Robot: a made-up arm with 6 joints. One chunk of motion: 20 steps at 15 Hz.
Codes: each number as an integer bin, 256 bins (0 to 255) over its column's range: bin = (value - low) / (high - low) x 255, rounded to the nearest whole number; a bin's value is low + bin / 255 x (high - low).
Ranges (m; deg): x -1..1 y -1..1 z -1..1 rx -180..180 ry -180..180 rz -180..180
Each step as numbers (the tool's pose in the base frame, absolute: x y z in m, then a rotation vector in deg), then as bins.
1 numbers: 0.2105 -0.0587 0.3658 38.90 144.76 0.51
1 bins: 154 120 174 155 230 128
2 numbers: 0.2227 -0.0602 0.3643 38.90 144.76 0.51
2 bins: 156 120 174 155 230 128
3 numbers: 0.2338 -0.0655 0.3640 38.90 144.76 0.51
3 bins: 157 119 174 155 230 128
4 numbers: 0.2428 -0.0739 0.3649 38.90 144.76 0.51
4 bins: 158 118 174 155 230 128
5 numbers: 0.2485 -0.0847 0.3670 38.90 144.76 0.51
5 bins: 159 117 174 155 230 128
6 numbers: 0.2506 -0.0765 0.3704 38.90 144.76 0.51
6 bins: 159 118 175 155 230 128
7 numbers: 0.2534 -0.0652 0.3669 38.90 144.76 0.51
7 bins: 160 119 174 155 230 128
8 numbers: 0.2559 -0.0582 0.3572 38.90 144.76 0.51
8 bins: 160 120 173 155 230 128
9 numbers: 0.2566 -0.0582 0.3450 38.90 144.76 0.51
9 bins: 160 120 171 155 230 128
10 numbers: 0.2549 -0.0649 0.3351 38.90 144.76 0.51
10 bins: 160 119 170 155 230 128
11 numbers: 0.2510 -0.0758 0.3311 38.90 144.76 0.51
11 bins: 160 118 170 155 230 128
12 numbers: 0.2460 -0.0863 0.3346 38.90 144.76 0.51
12 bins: 159 116 170 155 230 128
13 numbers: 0.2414 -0.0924 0.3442 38.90 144.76 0.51
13 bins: 158 116 171 155 230 128
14 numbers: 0.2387 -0.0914 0.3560 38.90 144.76 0.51
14 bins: 158 116 173 155 230 128
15 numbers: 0.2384 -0.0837 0.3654 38.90 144.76 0.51
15 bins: 158 117 174 155 230 128
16 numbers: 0.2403 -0.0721 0.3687 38.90 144.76 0.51
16 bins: 158 118 175 155 230 128
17 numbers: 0.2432 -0.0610 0.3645 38.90 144.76 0.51
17 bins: 159 120 174 155 230 128
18 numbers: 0.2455 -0.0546 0.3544 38.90 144.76 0.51
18 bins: 159 121 173 155 230 128
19 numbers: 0.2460 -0.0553 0.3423 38.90 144.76 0.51
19 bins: 159 120 171 155 230 128
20 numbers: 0.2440 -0.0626 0.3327 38.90 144.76 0.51
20 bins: 159 120 170 155 230 128
